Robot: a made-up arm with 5 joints.
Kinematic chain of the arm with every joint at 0, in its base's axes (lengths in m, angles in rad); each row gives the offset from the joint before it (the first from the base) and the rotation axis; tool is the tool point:
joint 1: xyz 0 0 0.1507 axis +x
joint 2: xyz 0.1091 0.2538 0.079 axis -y
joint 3: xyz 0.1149 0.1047 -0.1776 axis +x
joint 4: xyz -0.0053 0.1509 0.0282 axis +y
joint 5: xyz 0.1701 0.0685 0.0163 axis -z
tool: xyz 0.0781 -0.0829 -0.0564
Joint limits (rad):
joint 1: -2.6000..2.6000
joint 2: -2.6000..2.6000
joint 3: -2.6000..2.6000
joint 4: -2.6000..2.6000
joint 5: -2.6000..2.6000
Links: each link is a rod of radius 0.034 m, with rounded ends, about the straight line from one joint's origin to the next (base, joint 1, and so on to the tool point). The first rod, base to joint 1, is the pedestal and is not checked.
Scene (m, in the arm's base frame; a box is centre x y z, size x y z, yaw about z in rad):
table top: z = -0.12
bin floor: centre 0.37 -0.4 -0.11 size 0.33 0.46 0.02 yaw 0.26
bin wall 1: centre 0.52 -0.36 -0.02 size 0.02 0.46 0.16 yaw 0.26
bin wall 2: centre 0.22 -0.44 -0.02 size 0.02 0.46 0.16 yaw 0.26
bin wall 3: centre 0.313 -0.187 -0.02 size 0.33 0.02 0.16 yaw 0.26
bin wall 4: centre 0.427 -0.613 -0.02 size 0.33 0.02 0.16 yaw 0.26
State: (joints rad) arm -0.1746 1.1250 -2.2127 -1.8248 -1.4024
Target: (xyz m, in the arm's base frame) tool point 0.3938 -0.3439 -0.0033
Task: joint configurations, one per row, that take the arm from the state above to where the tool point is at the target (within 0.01 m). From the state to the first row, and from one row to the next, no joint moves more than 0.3 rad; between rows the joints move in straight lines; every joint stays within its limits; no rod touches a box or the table.
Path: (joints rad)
1: 0.1108 1.1708 -2.2611 -1.5524 -1.4482
2: 0.3961 1.2165 -2.3095 -1.2799 -1.4940
3: 0.6815 1.2623 -2.3579 -1.0075 -1.5398
4: 0.9669 1.3080 -2.4063 -0.7350 -1.5856
5: 1.2522 1.3538 -2.4548 -0.4626 -1.6315
6: 1.5376 1.3996 -2.5032 -0.1902 -1.6773
7: 1.8230 1.4453 -2.5516 0.0823 -1.7231
8: 2.1083 1.4911 -2.6000 0.3547 -1.7689

